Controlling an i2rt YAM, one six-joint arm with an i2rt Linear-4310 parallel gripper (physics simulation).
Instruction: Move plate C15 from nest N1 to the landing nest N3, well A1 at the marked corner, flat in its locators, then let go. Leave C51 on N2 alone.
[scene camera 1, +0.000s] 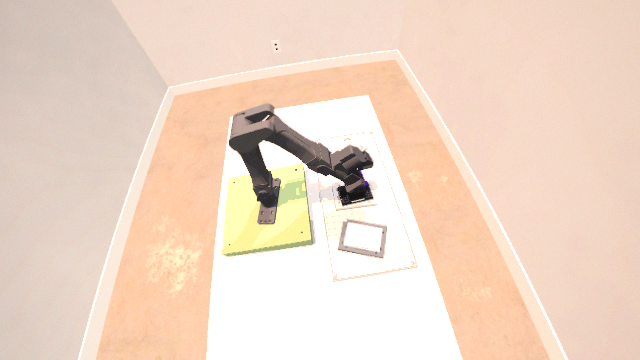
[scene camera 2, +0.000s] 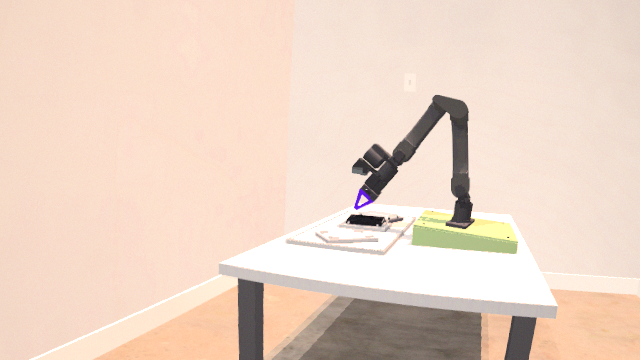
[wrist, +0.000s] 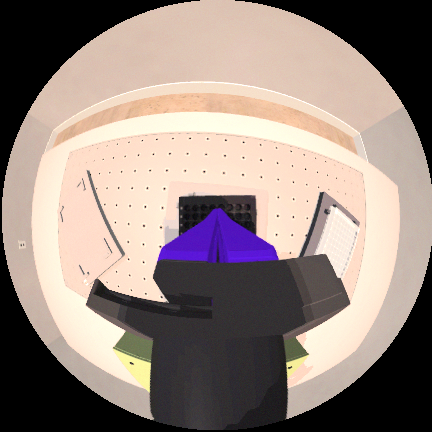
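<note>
My gripper (scene camera 1: 366, 183) (scene camera 2: 356, 207) (wrist: 217, 214) is shut with its purple fingertips together. It is tilted and hangs a little above the black plate (scene camera 1: 349, 200) (scene camera 2: 366, 220) (wrist: 245, 215). This plate lies in the light middle nest (wrist: 262, 205); the fingers hide part of it in the wrist view. A white plate (scene camera 1: 364, 237) (wrist: 339, 235) sits in a grey nest (scene camera 1: 343, 236) (wrist: 320, 217). A light nest (wrist: 90, 230) with small corner locators holds no plate, at the left in the wrist view. Plate labels, nest labels and the A1 marks cannot be read.
The nests stand on a light perforated board (scene camera 2: 305, 240) (wrist: 150, 165) on the white table (scene camera 1: 280, 300) (scene camera 2: 400, 285). The arm's base stands on a yellow-green block (scene camera 1: 245, 230) (scene camera 2: 462, 242) beside the board. The arm reaches over the board and hides part of its far end in scene camera 1.
</note>
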